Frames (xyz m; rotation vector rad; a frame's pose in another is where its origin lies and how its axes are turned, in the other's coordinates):
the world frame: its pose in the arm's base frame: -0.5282 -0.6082 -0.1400 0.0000 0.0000 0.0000
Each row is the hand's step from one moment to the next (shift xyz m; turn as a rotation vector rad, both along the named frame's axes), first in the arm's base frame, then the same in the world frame.
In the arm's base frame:
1: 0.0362 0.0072 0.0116 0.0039 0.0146 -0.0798
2: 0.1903 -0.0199 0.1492 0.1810 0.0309 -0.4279
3: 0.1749 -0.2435 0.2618 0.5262 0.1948 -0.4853
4: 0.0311 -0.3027 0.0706 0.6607 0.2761 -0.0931
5: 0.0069 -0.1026 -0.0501 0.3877 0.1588 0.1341
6: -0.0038 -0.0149 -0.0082 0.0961 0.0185 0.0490
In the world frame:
1: 0.0362 0.0072 0.0116 0.0039 0.0146 -0.0798
2: 0.1903 -0.0199 0.1492 0.1810 0.0309 -0.4279
3: 0.1749 -0.2435 0.2618 0.5262 0.1948 -0.4853
4: 0.0311 -0.3027 0.0706 0.6607 0.2761 -0.0931
5: 0.0069 -0.1026 -0.0501 0.3877 0.1588 0.1341
6: -0.0038 -0.0149 -0.0082 0.0961 0.0185 0.0490

